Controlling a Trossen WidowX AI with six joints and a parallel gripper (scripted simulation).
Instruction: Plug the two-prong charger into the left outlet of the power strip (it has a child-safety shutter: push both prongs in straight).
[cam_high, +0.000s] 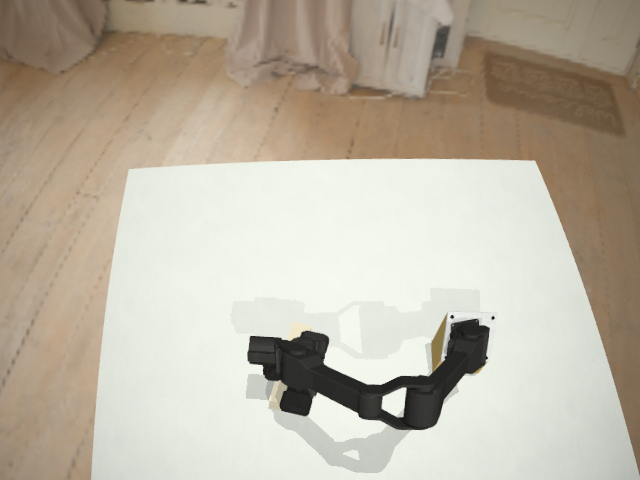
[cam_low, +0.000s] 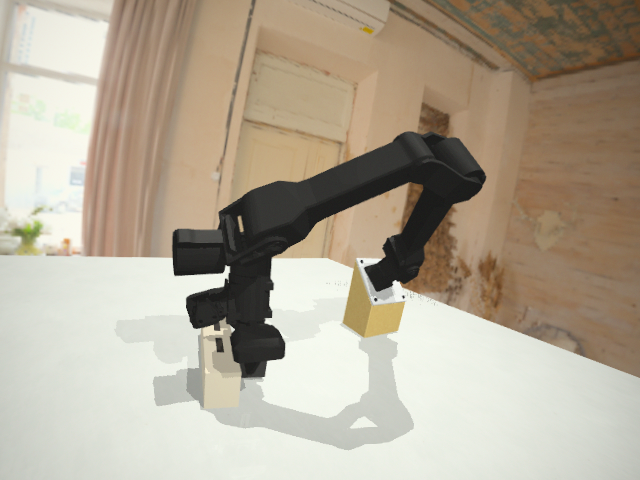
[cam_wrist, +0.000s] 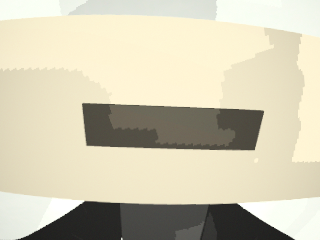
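Right now the dark grey charger is 1 cm to the right of my gripper tip, 1 cm ahead of it and 1 cm above it.
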